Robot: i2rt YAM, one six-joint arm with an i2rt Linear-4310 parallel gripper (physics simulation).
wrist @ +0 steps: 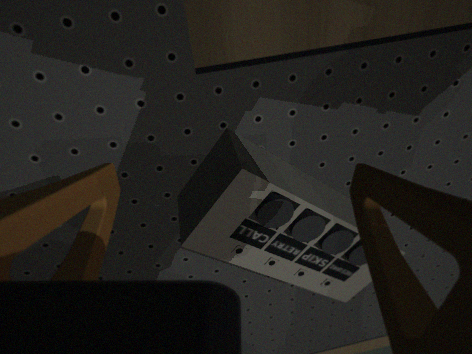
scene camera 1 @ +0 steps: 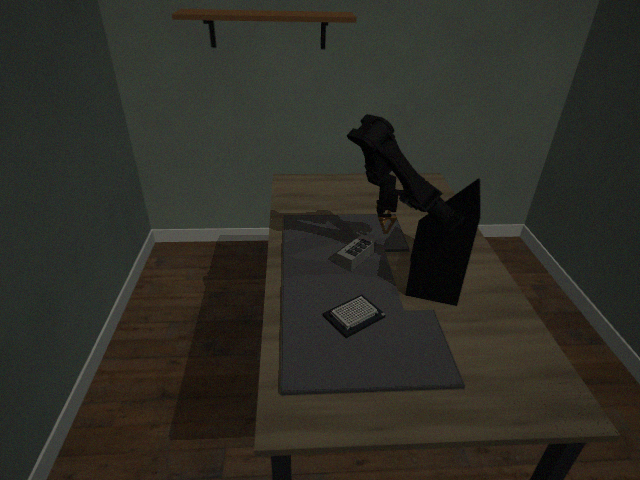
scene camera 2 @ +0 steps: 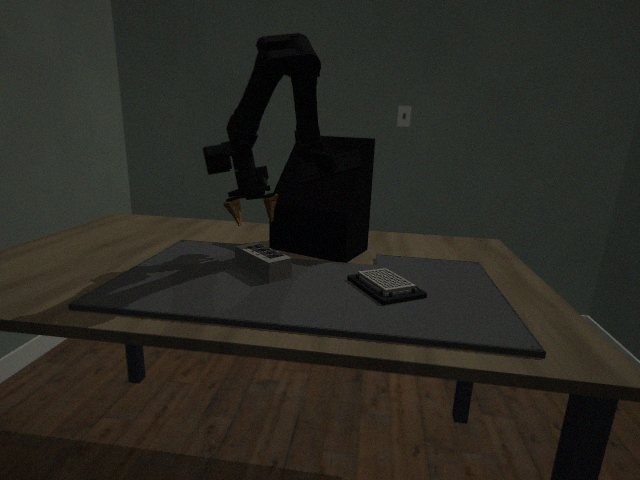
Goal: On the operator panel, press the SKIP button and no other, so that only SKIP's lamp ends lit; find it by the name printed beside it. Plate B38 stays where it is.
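Places are measured from the arm's base along level axes (x back, y left, z down), in centimetres.
Pixels of known places: gripper, fingertip midpoint: (wrist: 235, 176) (scene camera 1: 384, 229) (scene camera 2: 255, 223); arm's base, origin of the base link: (scene camera 1: 447, 219) (scene camera 2: 328, 167).
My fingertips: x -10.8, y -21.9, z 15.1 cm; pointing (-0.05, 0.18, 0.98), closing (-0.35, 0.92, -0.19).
Note:
Ahead of a thing's pixels: the offset from my fingertips to its top centre. Level surfaces: height alone.
The operator panel @(dz +4.2, dx -11.8, dy +1.9 cm) (scene camera 1: 360, 259) (scene camera 2: 279, 270) (wrist: 212, 227) is a pale box on the mat. In the wrist view its labels appear upside down: CALL, RETRY, SKIP @(dz +4.5, dx -13.3, dy +2.4 cm) (wrist: 315, 260) and a fourth, too blurred to read. The round dark SKIP button @(dz +4.2, dx -12.1, dy +4.3 cm) (wrist: 339, 240) is third from the left. SKIP's lamp @(dz +4.5, dx -14.2, dy +1.0 cm) (wrist: 301, 273) and the other lamps look dark. The right finger partly covers the fourth button. My gripper (scene camera 1: 386, 231) (scene camera 2: 255, 223) (wrist: 235, 176) is open and empty, above and to one side of the panel, not touching it. The white plate @(dz +7.2, dx -24.7, dy +31.4 cm) (scene camera 1: 355, 312) (scene camera 2: 386, 280), whose name is not legible, lies in a dark holder.
The grey mat @(dz +9.8 cm) (scene camera 1: 330, 366) (scene camera 2: 439, 325) lies on the wooden table @(dz +11.1 cm) (scene camera 1: 522, 408) (scene camera 2: 563, 351). The large black pedestal (scene camera 1: 439, 258) (scene camera 2: 320, 217) carries the arm and stands beside the mat's inner edge. A wooden shelf (scene camera 1: 263, 16) hangs on the back wall.

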